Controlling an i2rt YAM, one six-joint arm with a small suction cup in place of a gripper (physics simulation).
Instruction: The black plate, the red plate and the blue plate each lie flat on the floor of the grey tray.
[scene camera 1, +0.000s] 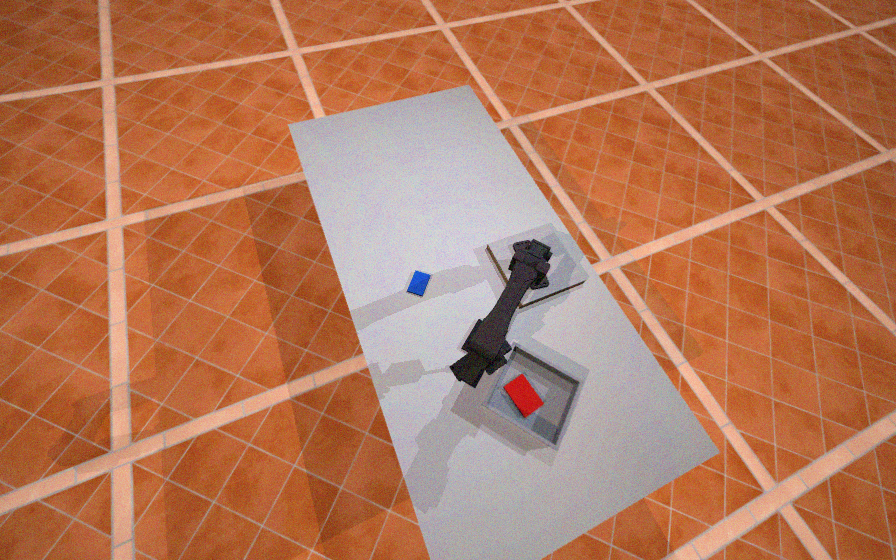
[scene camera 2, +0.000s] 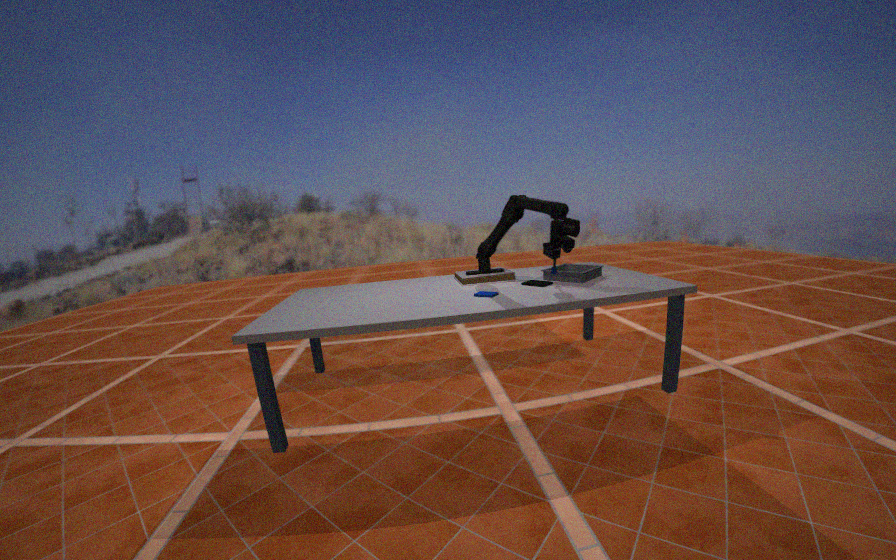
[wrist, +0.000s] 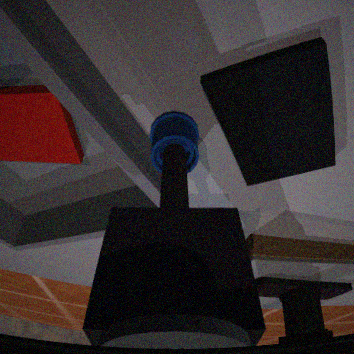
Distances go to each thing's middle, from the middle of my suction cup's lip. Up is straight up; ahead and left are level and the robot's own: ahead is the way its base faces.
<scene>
My suction cup is 80 mm to the left of the black plate (wrist: 275, 109) and 50 mm above it. Round my suction cup: grey tray (scene camera 1: 559, 390) (100 mm behind, 130 mm to the left, 30 mm below); red plate (scene camera 1: 523, 395) (80 mm behind, 120 mm to the left, 50 mm below).
</scene>
